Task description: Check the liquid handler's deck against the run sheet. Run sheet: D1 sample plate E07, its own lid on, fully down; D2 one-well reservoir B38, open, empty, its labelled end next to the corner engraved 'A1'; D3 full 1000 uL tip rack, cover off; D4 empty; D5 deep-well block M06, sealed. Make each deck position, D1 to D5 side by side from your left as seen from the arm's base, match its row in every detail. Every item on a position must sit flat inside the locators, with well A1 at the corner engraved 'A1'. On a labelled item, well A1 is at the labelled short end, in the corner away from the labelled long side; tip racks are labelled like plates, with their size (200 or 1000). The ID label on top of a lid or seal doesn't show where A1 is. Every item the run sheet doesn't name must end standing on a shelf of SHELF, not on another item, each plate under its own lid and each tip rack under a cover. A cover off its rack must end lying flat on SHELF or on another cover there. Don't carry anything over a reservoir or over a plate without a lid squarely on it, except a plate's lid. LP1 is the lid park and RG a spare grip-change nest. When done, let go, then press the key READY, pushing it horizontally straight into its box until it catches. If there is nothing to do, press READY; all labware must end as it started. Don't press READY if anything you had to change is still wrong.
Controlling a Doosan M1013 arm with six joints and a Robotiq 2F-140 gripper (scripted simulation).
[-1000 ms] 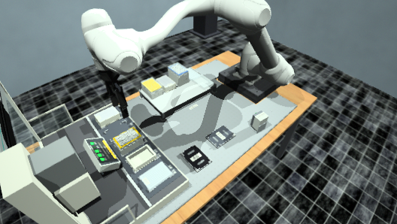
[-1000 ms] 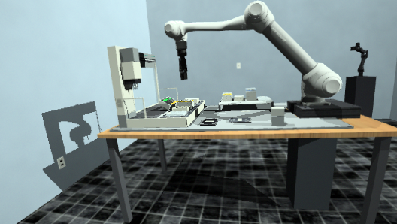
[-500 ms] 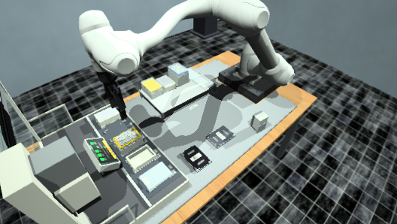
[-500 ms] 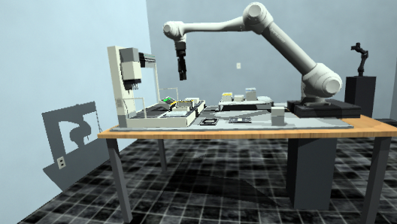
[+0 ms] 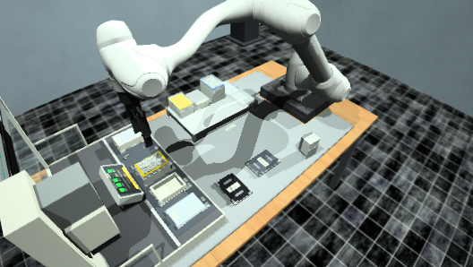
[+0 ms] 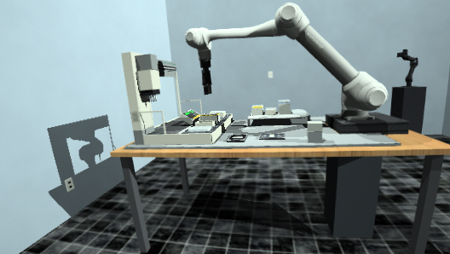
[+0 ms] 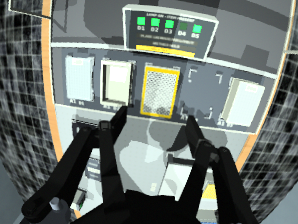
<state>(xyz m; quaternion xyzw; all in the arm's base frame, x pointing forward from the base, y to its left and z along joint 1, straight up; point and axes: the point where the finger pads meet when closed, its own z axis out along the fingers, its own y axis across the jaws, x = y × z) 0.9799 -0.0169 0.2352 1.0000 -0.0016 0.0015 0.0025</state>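
My gripper is now 1 cm past the yellow-rimmed tip rack, 1 cm to the left of it and 19 cm above it. Also, from my hand: one-well reservoir: 12 cm to the left, 22 cm below; handler's head: 28 cm ahead, 29 cm to the left, 10 cm above; white deep-well block: 25 cm to the right, 21 cm below.
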